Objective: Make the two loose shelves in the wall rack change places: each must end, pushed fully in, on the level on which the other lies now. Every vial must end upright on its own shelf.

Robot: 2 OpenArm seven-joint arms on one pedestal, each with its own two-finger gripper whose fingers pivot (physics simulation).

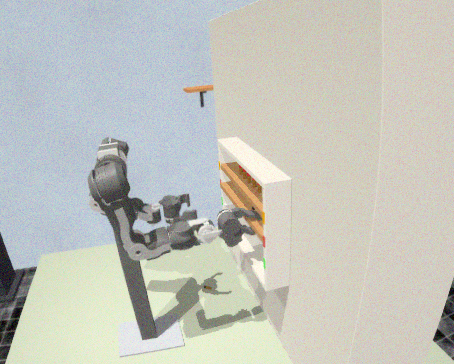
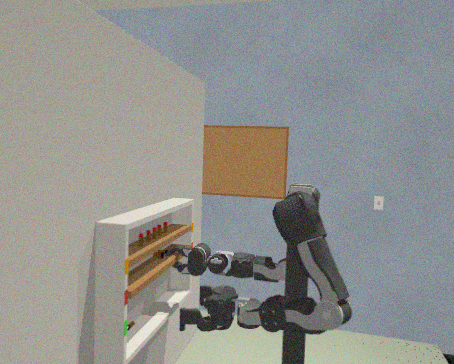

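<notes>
The upper wooden shelf (image 1: 240,185) (image 2: 150,249) sits at the orange marks and bears several upright red-capped vials (image 1: 247,175) (image 2: 154,231). The lower wooden shelf (image 1: 232,193) (image 2: 150,278) is at the red marks. A dark vial (image 2: 159,254) is on it by the right fingers; its pose is unclear. My right gripper (image 1: 257,224) (image 2: 172,260) is shut on the lower shelf's front edge, one finger above, one below. Another vial (image 1: 207,287) shows against the floor. A further vial (image 2: 131,326) is tilted near the green mark. My left gripper (image 1: 190,206) (image 2: 192,309) is open, away from the rack.
The white wall rack (image 1: 277,230) (image 2: 110,280) has orange, red and green marks on its front edges. Its white bottom ledge (image 2: 150,330) is below the shelves. The pedestal (image 1: 135,290) (image 2: 294,345) stands back from the rack. A board hangs on the blue wall.
</notes>
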